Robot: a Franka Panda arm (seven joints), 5 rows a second.
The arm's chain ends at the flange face. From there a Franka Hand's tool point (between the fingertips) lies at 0.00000 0.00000 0.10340 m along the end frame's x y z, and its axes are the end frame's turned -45 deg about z.
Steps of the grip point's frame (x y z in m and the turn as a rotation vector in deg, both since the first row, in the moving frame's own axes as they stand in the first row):
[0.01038 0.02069 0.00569 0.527 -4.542 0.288]
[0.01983 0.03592 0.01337 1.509 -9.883 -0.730]
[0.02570 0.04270 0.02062 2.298 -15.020 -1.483]
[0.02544 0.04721 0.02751 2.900 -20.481 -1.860]
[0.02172 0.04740 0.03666 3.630 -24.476 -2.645]
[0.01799 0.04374 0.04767 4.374 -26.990 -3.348]
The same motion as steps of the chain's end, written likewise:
[0.02844 0.00219 0.00602 -2.839 -3.584 0.288]
[0.05382 0.00065 0.01494 -5.921 -8.055 -0.730]
[0.07000 -0.00431 0.02423 -8.996 -12.246 -1.483]
[0.08020 -0.00703 0.03418 -12.432 -16.533 -1.860]
[0.08302 -0.00843 0.04615 -14.740 -19.874 -2.645]
[0.08132 -0.01070 0.05922 -15.992 -22.178 -3.348]

